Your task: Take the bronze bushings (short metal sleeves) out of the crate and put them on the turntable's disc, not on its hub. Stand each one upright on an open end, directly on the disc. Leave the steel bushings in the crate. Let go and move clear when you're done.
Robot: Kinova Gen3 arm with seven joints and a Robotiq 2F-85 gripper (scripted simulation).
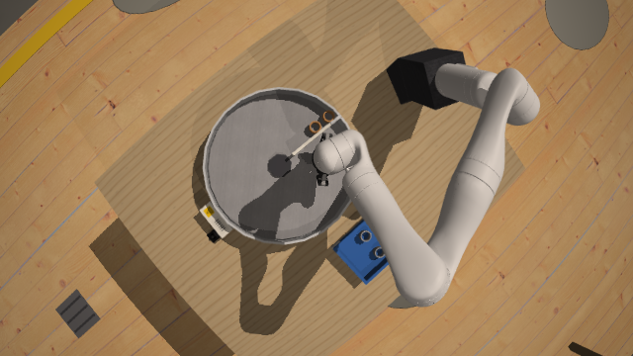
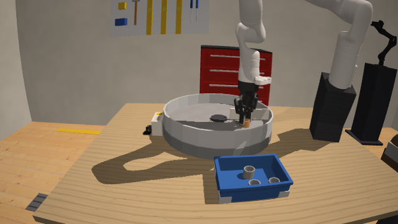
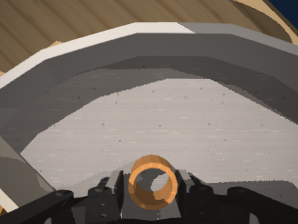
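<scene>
My hand is 100 mm short of the grey turntable disc, 50 mm to the left of it and 30 mm above it. From my hand the other things lie so: blue crate (10 mm behind, 280 mm to the left, 60 mm below).
</scene>
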